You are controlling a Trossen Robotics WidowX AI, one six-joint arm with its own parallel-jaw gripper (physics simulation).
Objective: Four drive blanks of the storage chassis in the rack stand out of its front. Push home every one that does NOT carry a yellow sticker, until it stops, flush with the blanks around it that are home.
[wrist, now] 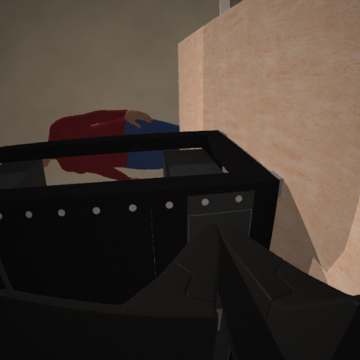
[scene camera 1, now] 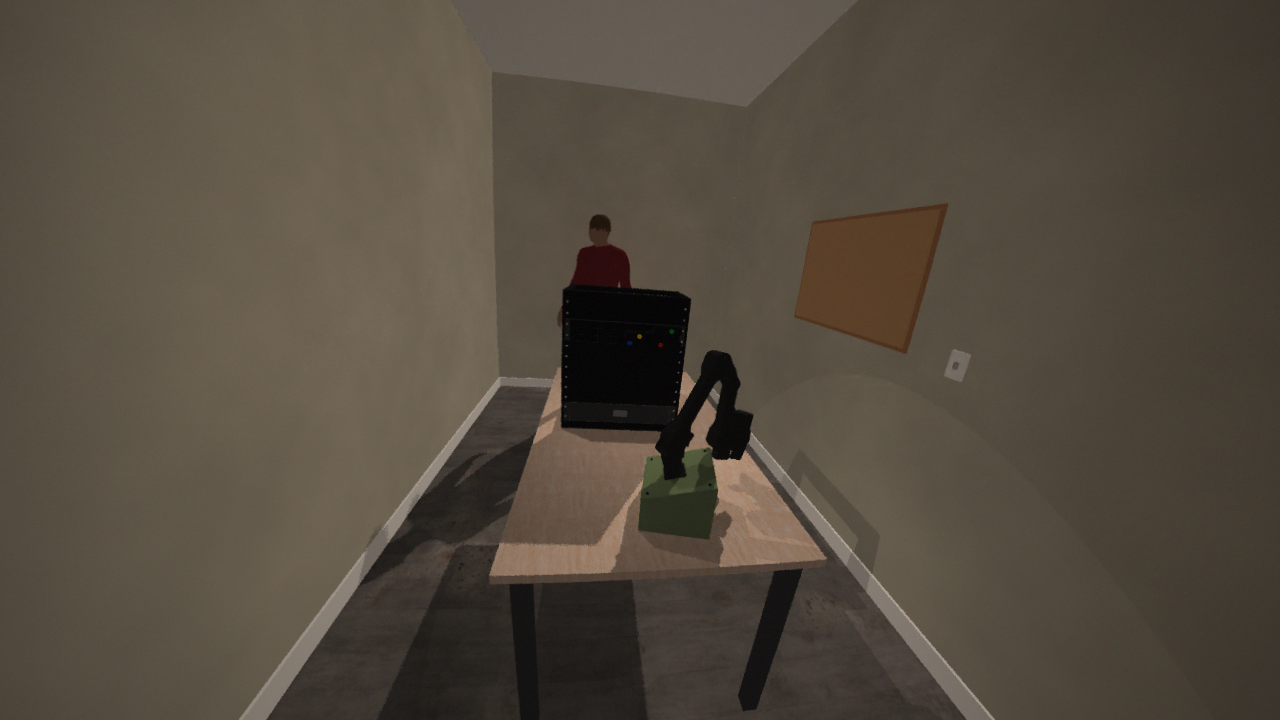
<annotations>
A black rack shows in the wrist view and in scene camera 1. One and the same spot on the black rack: (wrist: 92, 241) is (scene camera 1: 666, 379).
</annotations>
